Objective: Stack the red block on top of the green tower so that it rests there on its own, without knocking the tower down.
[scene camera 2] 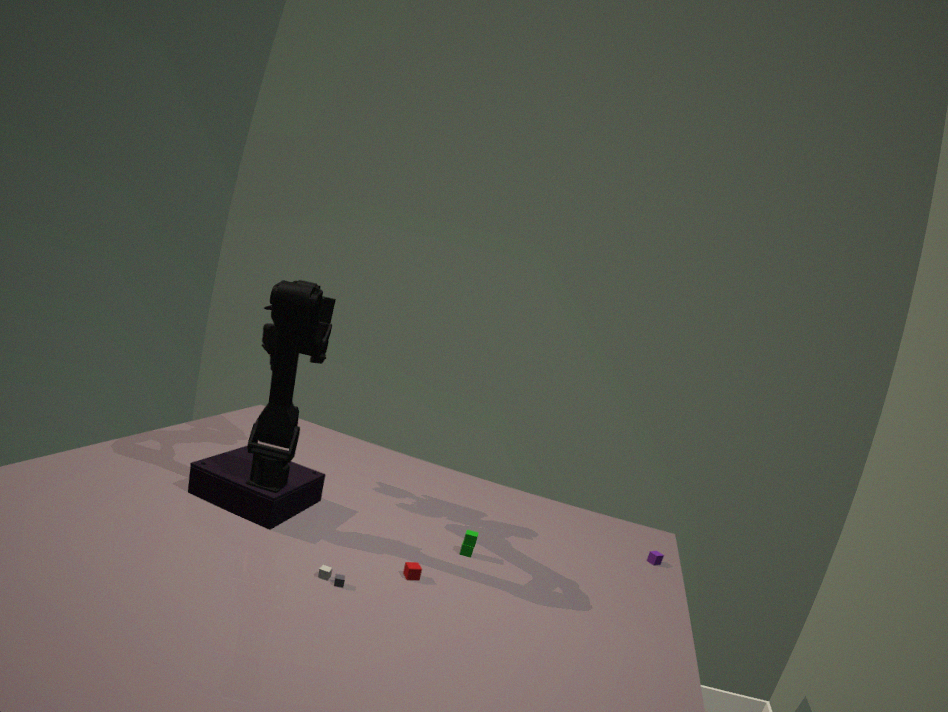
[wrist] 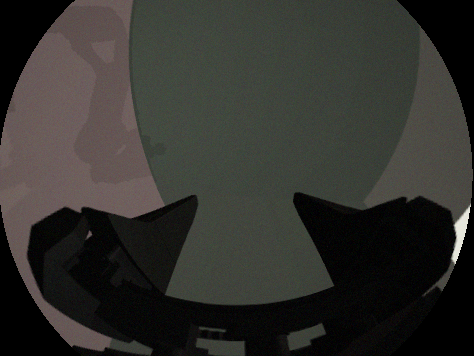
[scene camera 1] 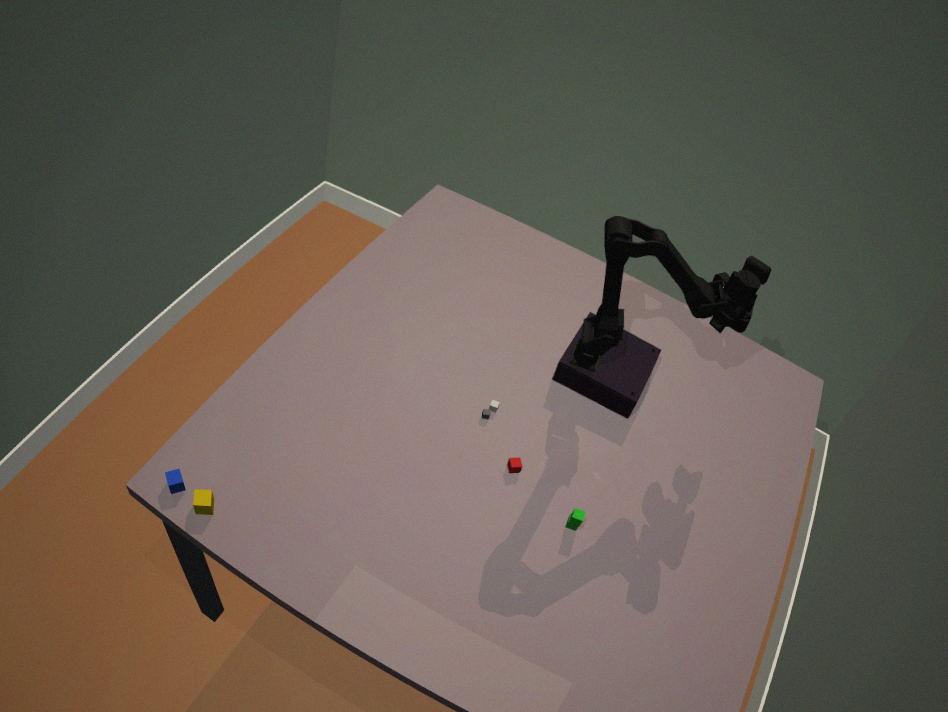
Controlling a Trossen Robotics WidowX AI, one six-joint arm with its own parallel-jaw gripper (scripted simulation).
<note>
The gripper (scene camera 1: 759, 283) is open and holds nothing.
The gripper is seen too in the wrist view (wrist: 246, 199).
</note>
